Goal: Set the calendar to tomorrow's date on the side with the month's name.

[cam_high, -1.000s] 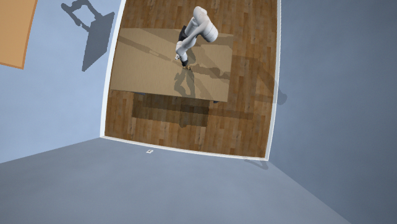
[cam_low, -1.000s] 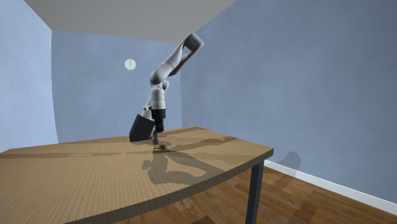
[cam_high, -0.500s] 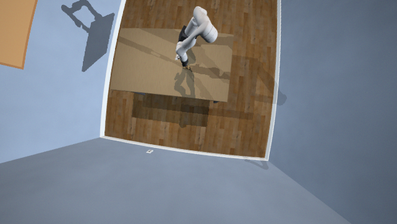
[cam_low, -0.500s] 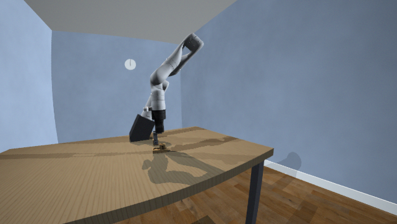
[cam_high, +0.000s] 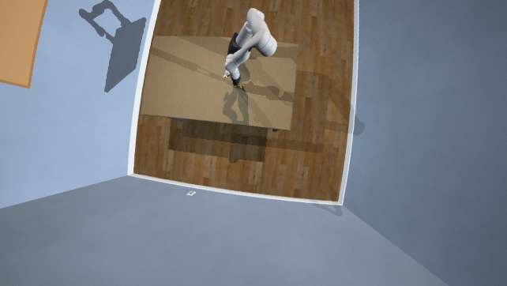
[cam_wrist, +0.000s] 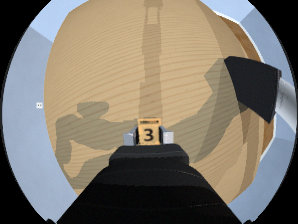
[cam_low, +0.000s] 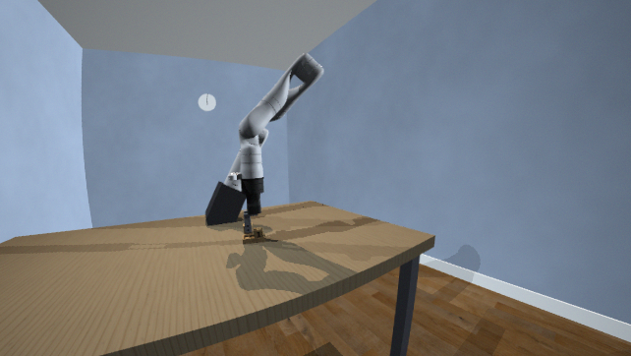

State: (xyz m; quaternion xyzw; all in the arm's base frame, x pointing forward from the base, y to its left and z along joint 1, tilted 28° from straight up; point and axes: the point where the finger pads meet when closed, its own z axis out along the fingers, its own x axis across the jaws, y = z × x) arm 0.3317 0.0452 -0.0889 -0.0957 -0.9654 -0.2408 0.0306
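Right now my hand is 20 mm to the right of the wooden calendar tray and 50 mm above it.
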